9 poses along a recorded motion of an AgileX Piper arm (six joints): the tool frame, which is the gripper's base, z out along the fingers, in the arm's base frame.
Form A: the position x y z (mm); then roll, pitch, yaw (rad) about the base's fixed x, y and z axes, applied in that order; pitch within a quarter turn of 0, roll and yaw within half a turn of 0.
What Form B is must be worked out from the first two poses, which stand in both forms.
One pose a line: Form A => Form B
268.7 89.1 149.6 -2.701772 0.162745 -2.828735 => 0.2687 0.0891 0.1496 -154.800 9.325 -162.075
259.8 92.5 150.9 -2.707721 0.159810 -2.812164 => 0.2598 0.0925 0.1509 -155.141 9.156 -161.125
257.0 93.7 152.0 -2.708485 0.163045 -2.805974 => 0.2570 0.0937 0.1520 -155.185 9.342 -160.770
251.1 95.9 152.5 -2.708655 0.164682 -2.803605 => 0.2511 0.0959 0.1525 -155.194 9.436 -160.635
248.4 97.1 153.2 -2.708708 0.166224 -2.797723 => 0.2484 0.0971 0.1532 -155.198 9.524 -160.298
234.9 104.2 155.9 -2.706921 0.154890 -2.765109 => 0.2349 0.1042 0.1559 -155.095 8.875 -158.429
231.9 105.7 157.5 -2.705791 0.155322 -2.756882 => 0.2319 0.1057 0.1575 -155.030 8.899 -157.958
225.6 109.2 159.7 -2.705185 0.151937 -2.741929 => 0.2256 0.1092 0.1597 -154.996 8.705 -157.101
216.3 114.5 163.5 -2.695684 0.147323 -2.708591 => 0.2163 0.1145 0.1635 -154.451 8.441 -155.191
